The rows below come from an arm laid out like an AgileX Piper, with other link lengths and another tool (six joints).
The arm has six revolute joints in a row. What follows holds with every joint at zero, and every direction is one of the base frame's.
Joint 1 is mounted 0.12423 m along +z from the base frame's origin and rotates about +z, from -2.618 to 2.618 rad.
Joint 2 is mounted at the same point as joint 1 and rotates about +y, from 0 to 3.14 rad.
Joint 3 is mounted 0.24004 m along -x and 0.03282 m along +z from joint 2 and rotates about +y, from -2.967 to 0 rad.
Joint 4 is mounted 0.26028 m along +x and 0.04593 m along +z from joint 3 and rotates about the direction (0.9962, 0, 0.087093), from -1.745 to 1.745 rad.
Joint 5 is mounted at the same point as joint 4 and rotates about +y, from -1.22 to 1.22 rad.
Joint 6 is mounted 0.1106 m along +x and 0.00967 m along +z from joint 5 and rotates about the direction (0.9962, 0, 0.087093), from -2.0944 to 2.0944 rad.
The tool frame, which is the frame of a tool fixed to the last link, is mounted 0.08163 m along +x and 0.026 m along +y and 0.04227 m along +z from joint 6; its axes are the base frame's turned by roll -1.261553, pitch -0.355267 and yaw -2.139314 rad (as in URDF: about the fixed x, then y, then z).
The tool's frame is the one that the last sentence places.
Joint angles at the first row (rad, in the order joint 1, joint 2, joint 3, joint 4, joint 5, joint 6):
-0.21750, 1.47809, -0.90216, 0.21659, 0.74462, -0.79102
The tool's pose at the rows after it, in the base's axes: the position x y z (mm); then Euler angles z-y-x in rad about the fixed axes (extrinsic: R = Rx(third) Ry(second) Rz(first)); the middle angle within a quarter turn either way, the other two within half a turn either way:
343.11 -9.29 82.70 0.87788 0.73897 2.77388
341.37 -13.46 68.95 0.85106 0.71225 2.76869
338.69 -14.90 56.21 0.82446 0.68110 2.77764
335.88 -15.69 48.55 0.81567 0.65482 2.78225
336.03 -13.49 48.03 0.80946 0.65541 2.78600
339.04 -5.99 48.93 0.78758 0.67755 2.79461
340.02 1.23 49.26 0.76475 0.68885 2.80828
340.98 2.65 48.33 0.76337 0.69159 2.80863
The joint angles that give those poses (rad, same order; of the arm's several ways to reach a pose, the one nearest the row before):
-0.21115, 1.50605, -0.90214, 0.17084, 0.69555, -0.76885
-0.21124, 1.54243, -0.90018, 0.13473, 0.68289, -0.76066
-0.21028, 1.57816, -0.90021, 0.11495, 0.68078, -0.75681
-0.21028, 1.59801, -0.89904, 0.10321, 0.68533, -0.74646
-0.20310, 1.59960, -0.89901, 0.10186, 0.68464, -0.74325
-0.17792, 1.59960, -0.89901, 0.10011, 0.66896, -0.74207
-0.15591, 1.59959, -0.89903, 0.10010, 0.66408, -0.74087
-0.15050, 1.60358, -0.89900, 0.09898, 0.65751, -0.73707

